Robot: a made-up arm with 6 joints. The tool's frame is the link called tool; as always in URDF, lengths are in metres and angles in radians. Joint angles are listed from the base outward.
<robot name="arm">
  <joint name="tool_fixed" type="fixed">
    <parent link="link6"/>
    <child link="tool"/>
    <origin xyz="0.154 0.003 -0.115" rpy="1.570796 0 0"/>
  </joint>
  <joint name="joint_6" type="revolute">
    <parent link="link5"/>
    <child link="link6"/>
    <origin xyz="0.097 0.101 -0.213" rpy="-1.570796 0 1.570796"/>
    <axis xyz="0 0 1"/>
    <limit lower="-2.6" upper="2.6"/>
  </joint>
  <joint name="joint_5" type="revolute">
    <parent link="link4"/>
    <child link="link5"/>
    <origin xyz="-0.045 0.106 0.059" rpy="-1.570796 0 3.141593"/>
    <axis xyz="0 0 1"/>
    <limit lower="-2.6" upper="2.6"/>
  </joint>
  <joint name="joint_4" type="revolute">
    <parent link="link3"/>
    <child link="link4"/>
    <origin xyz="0.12 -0.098 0.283" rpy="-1.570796 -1.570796 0"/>
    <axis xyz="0 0 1"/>
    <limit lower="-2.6" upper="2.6"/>
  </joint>
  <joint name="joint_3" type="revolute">
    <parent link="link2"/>
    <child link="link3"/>
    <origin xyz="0.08 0.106 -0.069" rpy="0 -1.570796 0"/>
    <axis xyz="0 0 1"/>
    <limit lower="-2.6" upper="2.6"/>
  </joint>
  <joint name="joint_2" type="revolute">
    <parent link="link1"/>
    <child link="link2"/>
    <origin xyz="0.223 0.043 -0.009" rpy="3.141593 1.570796 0"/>
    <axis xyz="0 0 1"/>
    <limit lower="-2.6" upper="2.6"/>
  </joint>
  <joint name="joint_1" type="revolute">
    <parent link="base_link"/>
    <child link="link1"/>
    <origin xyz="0 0 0.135" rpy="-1.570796 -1.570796 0"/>
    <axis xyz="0 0 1"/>
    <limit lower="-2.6" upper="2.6"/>
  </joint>
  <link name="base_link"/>
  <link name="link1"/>
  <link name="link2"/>
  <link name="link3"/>
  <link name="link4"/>
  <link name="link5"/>
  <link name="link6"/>
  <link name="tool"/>
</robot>
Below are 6 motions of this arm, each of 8 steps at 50 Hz.
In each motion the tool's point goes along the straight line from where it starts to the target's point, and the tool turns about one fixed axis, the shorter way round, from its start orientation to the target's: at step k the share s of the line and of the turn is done. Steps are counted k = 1, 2, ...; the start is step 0. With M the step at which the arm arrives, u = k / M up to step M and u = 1 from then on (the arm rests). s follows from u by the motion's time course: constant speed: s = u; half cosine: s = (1 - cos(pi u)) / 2; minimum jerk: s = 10 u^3 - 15 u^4 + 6 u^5.
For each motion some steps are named. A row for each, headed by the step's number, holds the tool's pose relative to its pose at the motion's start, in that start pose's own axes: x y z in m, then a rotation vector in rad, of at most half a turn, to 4 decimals.
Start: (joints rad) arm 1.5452 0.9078 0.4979 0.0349 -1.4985 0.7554
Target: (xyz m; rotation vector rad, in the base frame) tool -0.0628 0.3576 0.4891 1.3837 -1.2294 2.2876
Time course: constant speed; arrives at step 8
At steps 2, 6, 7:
2: -0.0043 -0.0136 0.0057 -0.0110 -0.0146 -0.0221
6: -0.0130 -0.0407 0.0172 -0.0330 -0.0437 -0.0662
7: -0.0152 -0.0475 0.0200 -0.0385 -0.0510 -0.0773

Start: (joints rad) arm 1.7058 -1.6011 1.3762 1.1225 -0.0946 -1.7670
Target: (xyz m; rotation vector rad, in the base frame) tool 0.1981 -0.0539 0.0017 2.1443 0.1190 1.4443
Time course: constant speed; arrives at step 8
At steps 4, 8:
4: 0.0005 0.0006 0.0024 -0.0174 -0.0124 -0.0214
8: 0.0011 0.0012 0.0048 -0.0349 -0.0248 -0.0429

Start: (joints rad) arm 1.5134 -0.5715 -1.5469 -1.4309 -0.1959 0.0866
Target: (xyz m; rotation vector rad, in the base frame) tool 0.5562 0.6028 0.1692 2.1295 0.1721 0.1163
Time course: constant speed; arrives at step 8
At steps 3, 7, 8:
3: 0.0055 0.0313 -0.0129 0.0445 0.0202 0.0399
7: 0.0128 0.0730 -0.0300 0.1038 0.0471 0.0932
8: 0.0147 0.0834 -0.0343 0.1187 0.0539 0.1065

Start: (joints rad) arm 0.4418 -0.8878 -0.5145 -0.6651 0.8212 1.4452
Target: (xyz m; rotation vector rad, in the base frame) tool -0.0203 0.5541 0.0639 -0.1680 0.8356 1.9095
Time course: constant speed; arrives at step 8
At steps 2, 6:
2: -0.0021 -0.0069 -0.0065 0.0222 0.0102 -0.0020
6: -0.0064 -0.0207 -0.0196 0.0666 0.0307 -0.0061

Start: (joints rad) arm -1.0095 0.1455 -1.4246 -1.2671 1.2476 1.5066
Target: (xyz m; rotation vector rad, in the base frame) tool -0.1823 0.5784 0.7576 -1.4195 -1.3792 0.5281
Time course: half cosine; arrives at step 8
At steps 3, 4, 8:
3: 0.0031 -0.0028 -0.0318 0.0308 0.0118 -0.0031
4: 0.0051 -0.0046 -0.0515 0.0499 0.0190 -0.0051
8: 0.0101 -0.0091 -0.1031 0.0997 0.0381 -0.0101

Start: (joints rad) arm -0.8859 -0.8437 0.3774 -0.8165 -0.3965 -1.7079
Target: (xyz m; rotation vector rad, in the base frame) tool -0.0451 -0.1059 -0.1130 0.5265 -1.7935 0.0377
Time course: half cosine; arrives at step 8
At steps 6, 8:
6: 0.0013 -0.0095 0.0077 -0.0416 -0.0152 0.0205
8: 0.0016 -0.0111 0.0090 -0.0487 -0.0178 0.0241

